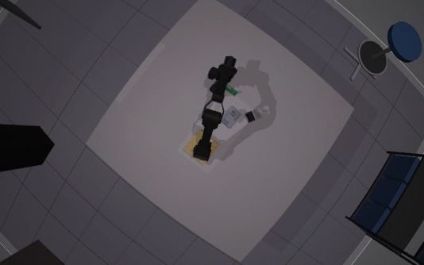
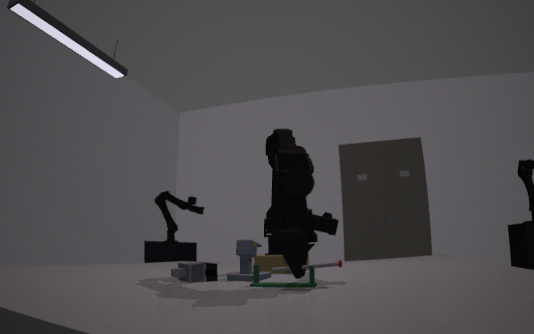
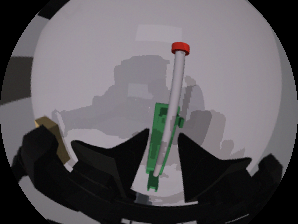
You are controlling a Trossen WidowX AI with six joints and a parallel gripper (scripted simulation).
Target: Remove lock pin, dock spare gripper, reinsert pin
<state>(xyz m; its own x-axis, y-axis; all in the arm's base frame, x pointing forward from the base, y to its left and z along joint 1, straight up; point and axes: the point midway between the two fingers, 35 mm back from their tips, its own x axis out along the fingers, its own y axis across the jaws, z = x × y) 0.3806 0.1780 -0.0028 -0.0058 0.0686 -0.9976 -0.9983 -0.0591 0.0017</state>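
My gripper tip is 40 mm to the left of the green rack. From my gripper tip the other things lie so: spare gripper (10 mm behind, 270 mm to the right); then grey mount (110 mm behind, 170 mm to the right, 30 mm above).
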